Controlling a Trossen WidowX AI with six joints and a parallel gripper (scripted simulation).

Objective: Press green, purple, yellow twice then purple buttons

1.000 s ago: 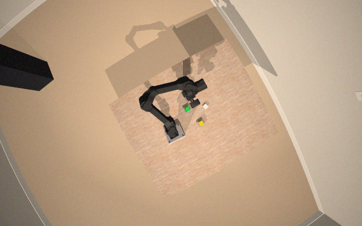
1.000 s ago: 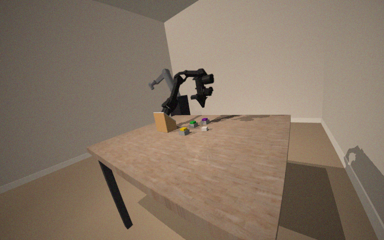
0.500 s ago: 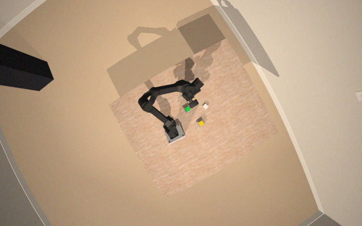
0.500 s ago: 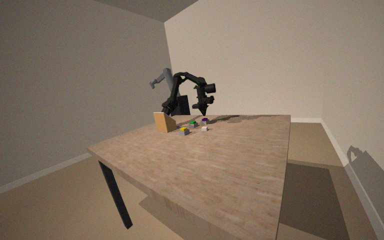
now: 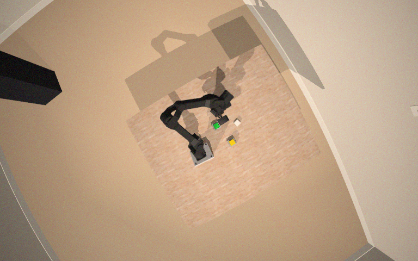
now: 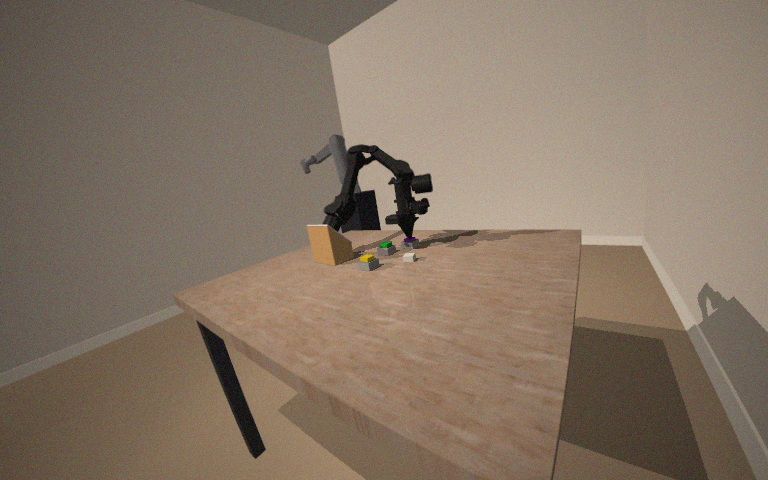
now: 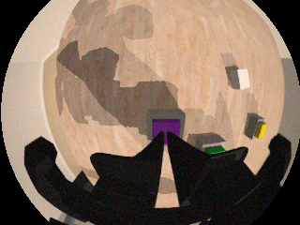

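The purple button is 1 cm below my gripper tip. The rest, counted from my gripper tip: green button (5 cm behind, 8 cm to the right); then white block (8 cm ahead, 13 cm to the right, 3 cm below); then yellow button (1 cm behind, 23 cm to the right).
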